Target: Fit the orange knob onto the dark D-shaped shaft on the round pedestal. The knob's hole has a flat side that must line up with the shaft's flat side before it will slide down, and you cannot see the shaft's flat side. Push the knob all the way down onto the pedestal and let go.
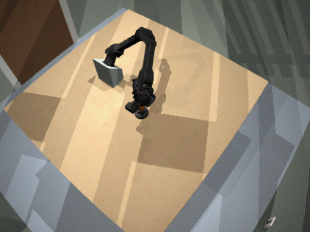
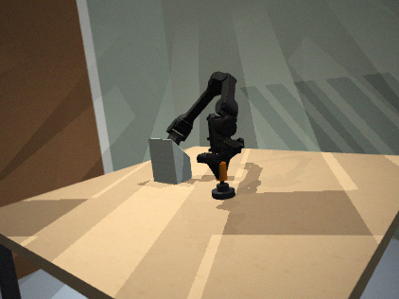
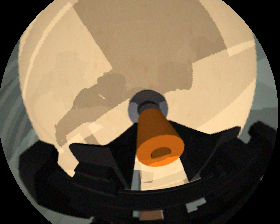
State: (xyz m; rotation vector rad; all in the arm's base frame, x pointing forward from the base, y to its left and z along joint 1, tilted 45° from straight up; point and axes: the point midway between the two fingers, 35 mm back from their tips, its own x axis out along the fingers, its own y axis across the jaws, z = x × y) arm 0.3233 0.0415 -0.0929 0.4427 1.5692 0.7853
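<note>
Now: the orange knob 20 mm above my gripper tip. The rest, counted from my gripper tip: dark round pedestal: 40 mm below.
</note>
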